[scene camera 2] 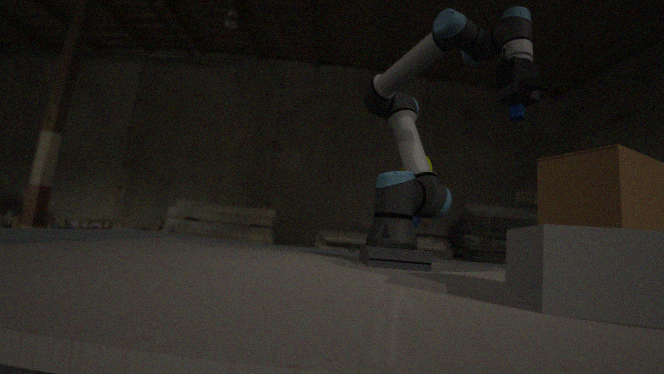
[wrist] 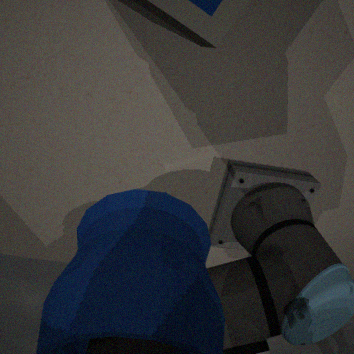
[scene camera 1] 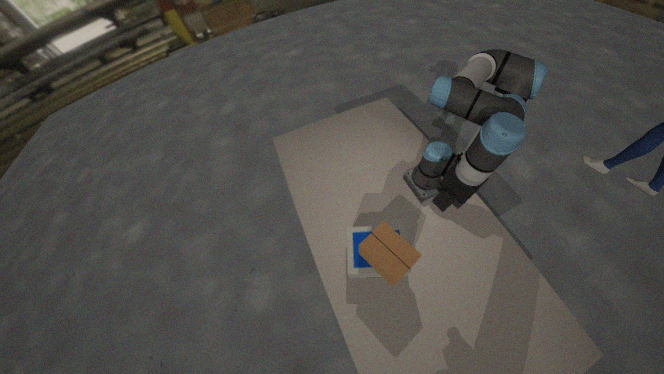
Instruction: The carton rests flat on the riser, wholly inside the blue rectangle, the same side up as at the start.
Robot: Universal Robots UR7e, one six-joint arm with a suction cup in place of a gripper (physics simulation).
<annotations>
my suction cup: holds nothing
a brown carton: on a grey riser
</annotations>
